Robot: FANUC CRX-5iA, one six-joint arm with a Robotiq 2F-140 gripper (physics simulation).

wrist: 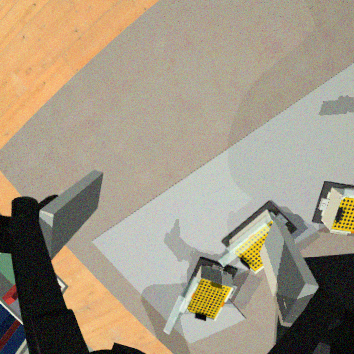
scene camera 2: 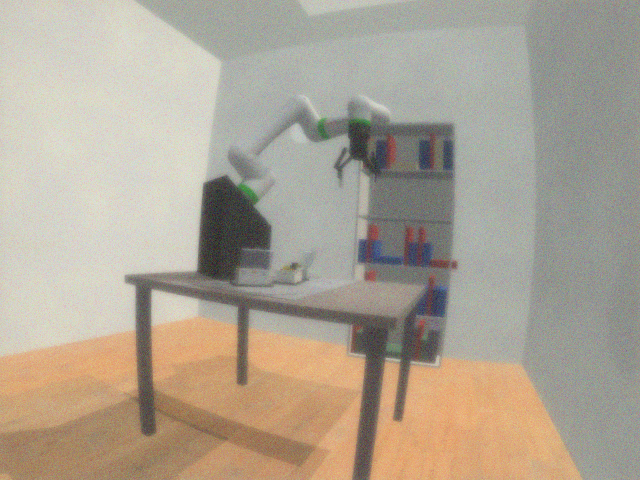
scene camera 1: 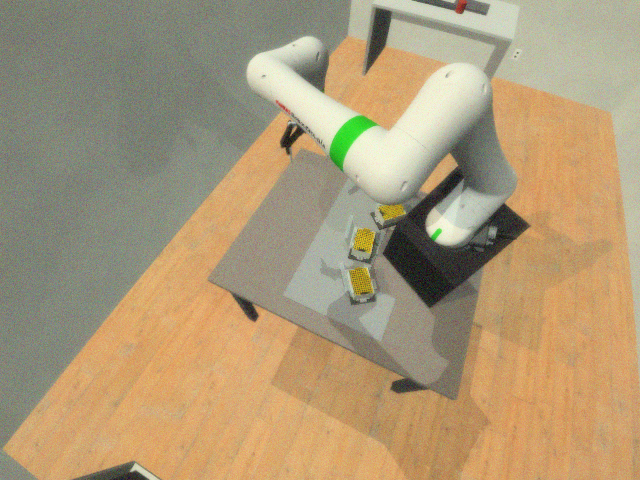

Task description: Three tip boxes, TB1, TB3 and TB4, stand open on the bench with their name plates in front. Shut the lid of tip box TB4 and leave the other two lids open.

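Seen in the pictures: gripper, fingertip midpoint: (wrist: pixel 183 213) (scene camera 2: pixel 356 188) (scene camera 1: pixel 309 157); arm's base, origin of the base link: (scene camera 2: pixel 236 206).
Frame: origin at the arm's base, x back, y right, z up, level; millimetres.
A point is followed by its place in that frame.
Note:
Three tip boxes with yellow racks stand on a pale mat (scene camera 1: pixel 310 279) {x -441, y -281, z -336 mm} (wrist: pixel 150 220) {x -477, y -225, z -336 mm}, their plates unreadable, so I cannot tell which is TB4. The box nearest scene camera 1 (scene camera 1: pixel 360 281) {x -239, y -213, z -279 mm} (wrist: pixel 210 299) {x -232, y -207, z -279 mm} has its lid raised, as has the middle box (scene camera 1: pixel 364 241) {x -298, y -24, z -279 mm} (wrist: pixel 248 251) {x -308, y -55, z -278 mm}; a finger partly hides the middle one in the wrist view. The third box (scene camera 1: pixel 390 212) {x -247, y 187, z -280 mm} (wrist: pixel 345 212) {x -274, y 173, z -279 mm} is cut off in the wrist view. In scene camera 2, a box (scene camera 2: pixel 253 277) {x -278, y 228, z -300 mm} and another box (scene camera 2: pixel 291 273) {x -340, y 32, z -288 mm} show raised lids. My gripper (scene camera 1: pixel 288 144) (scene camera 2: pixel 358 173) (wrist: pixel 183 213) {x -595, y -1, z 78 mm} is open, empty, high above the boxes' level.
The grey-brown bench (scene camera 1: pixel 258 232) {x -777, y -181, z -339 mm} (scene camera 2: pixel 372 299) {x -731, y 156, z -339 mm} (wrist: pixel 125 100) {x -742, y -95, z -339 mm} carries the mat. A black pedestal (scene camera 1: pixel 423 273) {x -26, y -108, z -183 mm} (scene camera 2: pixel 222 227) {x -84, y 198, z -112 mm} under the arm stands beside the boxes. In scene camera 2, a bookshelf (scene camera 2: pixel 363 196) stands behind the bench.

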